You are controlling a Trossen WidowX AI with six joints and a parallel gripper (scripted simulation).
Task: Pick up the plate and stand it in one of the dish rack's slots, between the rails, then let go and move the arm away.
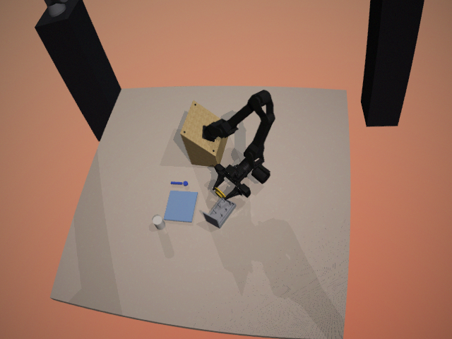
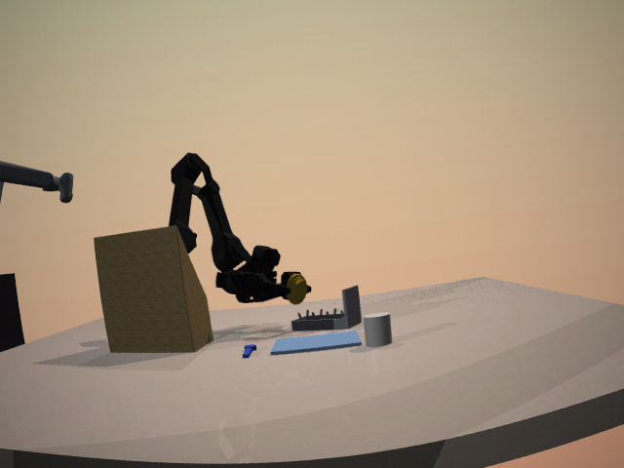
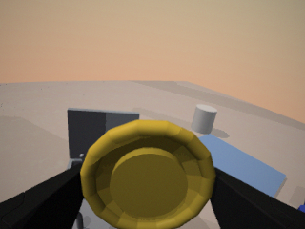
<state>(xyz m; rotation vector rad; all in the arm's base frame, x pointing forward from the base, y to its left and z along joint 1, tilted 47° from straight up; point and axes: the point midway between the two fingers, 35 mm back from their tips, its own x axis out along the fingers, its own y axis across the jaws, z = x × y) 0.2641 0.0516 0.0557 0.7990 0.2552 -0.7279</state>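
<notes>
The grey dish rack is 40 mm ahead of my gripper tip and 60 mm below it. Also, from my gripper tip: white cup: 100 mm ahead, 270 mm to the right, 60 mm below; then yellow plate: 10 mm behind, 10 mm to the left; then blue spoon: 120 mm behind, 190 mm to the right, 80 mm below.
</notes>
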